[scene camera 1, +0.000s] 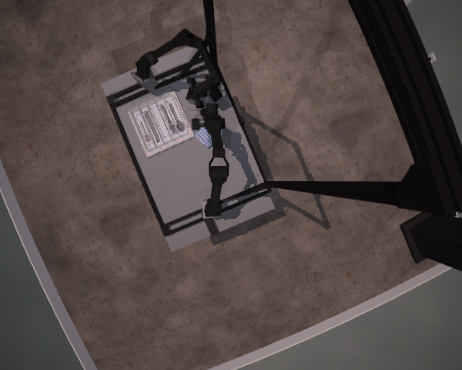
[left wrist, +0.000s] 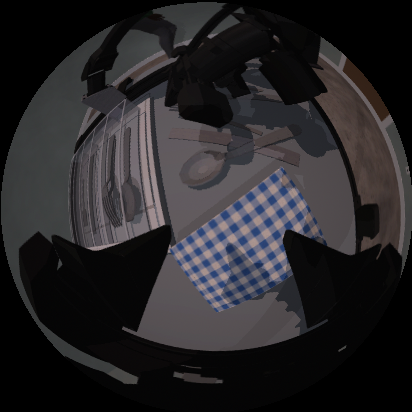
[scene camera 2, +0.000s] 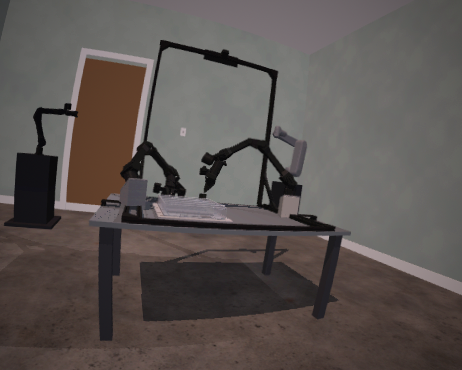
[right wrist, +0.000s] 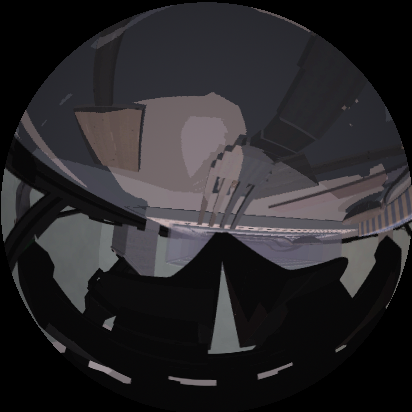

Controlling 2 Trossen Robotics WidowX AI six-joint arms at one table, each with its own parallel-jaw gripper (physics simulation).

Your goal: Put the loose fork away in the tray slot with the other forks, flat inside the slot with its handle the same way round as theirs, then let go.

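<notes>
The cutlery tray (scene camera 1: 142, 148) (scene camera 2: 167, 214) (left wrist: 150, 161) lies at the table's upper left, with forks (scene camera 1: 171, 122) (left wrist: 112, 192) in one slot, handles away from the left wrist camera. In the right wrist view the loose fork (right wrist: 227, 180) lies on the table just beyond the fingertips, tines towards them. My right gripper (right wrist: 220, 237) (scene camera 1: 199, 98) (scene camera 2: 176, 191) is shut low beside the tray, with nothing seen between its fingers. My left gripper (left wrist: 230, 234) (scene camera 1: 210, 110) (scene camera 2: 206, 189) is open and empty above a blue checked cloth (left wrist: 245, 238) (scene camera 1: 203, 139).
A loose spoon (left wrist: 199, 168) and flat strip-like pieces (left wrist: 276, 151) lie on the table (scene camera 1: 185, 183) (scene camera 2: 251, 218) between the cloth and the right gripper. A spoon (left wrist: 128, 192) fills the tray slot next to the forks. A black frame (scene camera 2: 270, 128) rises over the table.
</notes>
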